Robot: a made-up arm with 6 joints.
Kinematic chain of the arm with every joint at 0, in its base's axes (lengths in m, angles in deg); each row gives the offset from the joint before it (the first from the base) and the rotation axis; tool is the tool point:
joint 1: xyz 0 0 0.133 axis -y
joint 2: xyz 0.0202 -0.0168 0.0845 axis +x
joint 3: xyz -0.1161 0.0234 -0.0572 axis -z
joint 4: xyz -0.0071 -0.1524 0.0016 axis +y
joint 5: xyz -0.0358 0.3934 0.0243 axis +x
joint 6: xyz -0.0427 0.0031 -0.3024 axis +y
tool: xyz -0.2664 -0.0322 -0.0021
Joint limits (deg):
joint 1: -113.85..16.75
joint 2: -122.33..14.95
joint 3: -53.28..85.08
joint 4: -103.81..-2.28
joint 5: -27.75..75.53
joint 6: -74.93..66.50
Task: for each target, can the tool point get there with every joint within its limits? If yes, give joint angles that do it. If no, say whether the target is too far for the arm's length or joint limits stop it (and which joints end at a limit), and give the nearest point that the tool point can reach.
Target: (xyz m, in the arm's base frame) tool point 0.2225 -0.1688 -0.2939
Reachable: yes | joints -6.72 -75.42 -23.00 -93.06 1.98 -52.36
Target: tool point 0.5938 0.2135 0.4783
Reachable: no: joint limits stop it (at a limit: joint 2, joint 3, joint 4, joint 6) | nearest point 0.5491 0.1603 0.4523 | short by 0.074 m
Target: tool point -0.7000 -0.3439 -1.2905
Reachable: no: too far | nearest point -0.4101 -0.1866 -0.5776 | short by 0.785 m
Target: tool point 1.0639 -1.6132 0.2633
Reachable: no: too far | nearest point 0.4139 -0.6254 0.1548 | short by 1.187 m
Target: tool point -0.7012 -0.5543 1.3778
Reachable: no: too far | nearest point -0.4036 -0.3685 0.8496 | short by 0.634 m
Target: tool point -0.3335 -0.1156 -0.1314
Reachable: yes | joints -36.40 -39.52 40.42 -35.34 -12.51 7.22
